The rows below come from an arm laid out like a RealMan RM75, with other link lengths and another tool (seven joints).
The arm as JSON. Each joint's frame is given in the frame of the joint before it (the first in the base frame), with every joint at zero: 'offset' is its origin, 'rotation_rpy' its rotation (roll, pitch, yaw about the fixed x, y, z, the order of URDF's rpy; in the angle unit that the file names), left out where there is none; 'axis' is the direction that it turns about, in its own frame. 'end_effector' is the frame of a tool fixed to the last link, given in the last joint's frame.
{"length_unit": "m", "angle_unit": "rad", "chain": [
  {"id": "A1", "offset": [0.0, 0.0, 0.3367], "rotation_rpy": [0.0, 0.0, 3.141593], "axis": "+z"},
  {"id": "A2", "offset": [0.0, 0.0, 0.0], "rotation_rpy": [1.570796, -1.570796, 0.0], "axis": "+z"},
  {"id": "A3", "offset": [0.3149, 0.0, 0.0], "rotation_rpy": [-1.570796, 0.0, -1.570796], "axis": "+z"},
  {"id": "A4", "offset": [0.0, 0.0, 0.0], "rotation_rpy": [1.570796, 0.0, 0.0], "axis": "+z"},
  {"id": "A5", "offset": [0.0, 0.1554, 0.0], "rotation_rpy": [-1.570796, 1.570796, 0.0], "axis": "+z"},
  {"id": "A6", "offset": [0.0, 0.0, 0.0], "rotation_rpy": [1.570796, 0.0, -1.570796], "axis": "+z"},
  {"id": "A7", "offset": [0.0, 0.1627, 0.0], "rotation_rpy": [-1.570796, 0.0, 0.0], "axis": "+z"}
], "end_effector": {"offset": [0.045, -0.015, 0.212], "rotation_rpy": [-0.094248, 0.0, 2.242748]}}
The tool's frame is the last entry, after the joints.
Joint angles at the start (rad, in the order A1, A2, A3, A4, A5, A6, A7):
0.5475 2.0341 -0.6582 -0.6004 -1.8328 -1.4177 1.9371
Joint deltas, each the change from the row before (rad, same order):
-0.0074 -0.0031 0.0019 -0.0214 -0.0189 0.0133 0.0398
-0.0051 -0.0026 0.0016 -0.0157 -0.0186 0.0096 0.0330
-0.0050 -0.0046 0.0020 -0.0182 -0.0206 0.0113 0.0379
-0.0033 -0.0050 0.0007 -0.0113 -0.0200 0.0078 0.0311
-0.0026 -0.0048 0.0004 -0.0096 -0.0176 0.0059 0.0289
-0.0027 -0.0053 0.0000 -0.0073 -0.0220 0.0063 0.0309
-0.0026 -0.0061 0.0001 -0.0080 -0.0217 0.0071 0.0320
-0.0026 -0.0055 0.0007 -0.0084 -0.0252 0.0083 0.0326
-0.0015 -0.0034 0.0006 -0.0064 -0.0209 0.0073 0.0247
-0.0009 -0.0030 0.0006 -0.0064 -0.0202 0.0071 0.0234
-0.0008 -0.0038 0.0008 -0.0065 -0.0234 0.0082 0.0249
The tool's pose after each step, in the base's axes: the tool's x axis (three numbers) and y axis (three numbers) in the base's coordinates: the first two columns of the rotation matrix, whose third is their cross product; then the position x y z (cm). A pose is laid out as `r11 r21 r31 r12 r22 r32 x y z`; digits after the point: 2 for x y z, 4 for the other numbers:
0.8698 -0.0573 -0.4901 -0.2790 -0.8763 -0.3927 16.96 50.00 -4.00
0.8727 -0.0850 -0.4808 -0.3003 -0.8699 -0.3913 17.95 50.27 -3.96
0.8754 -0.1152 -0.4695 -0.3239 -0.8607 -0.3927 19.12 50.63 -3.78
0.8772 -0.1424 -0.4586 -0.3430 -0.8541 -0.3909 20.13 50.82 -3.74
0.8774 -0.1672 -0.4497 -0.3607 -0.8479 -0.3886 21.02 50.97 -3.69
0.8770 -0.1968 -0.4383 -0.3808 -0.8411 -0.3842 22.07 51.04 -3.75
0.8756 -0.2264 -0.4267 -0.4014 -0.8324 -0.3821 23.17 51.15 -3.71
0.8737 -0.2575 -0.4127 -0.4225 -0.8222 -0.3814 24.39 51.25 -3.70
0.8718 -0.2814 -0.4010 -0.4382 -0.8137 -0.3818 25.34 51.31 -3.72
0.8696 -0.3033 -0.3895 -0.4525 -0.8053 -0.3831 26.22 51.38 -3.72
0.8672 -0.3271 -0.3756 -0.4672 -0.7955 -0.3859 27.26 51.45 -3.70

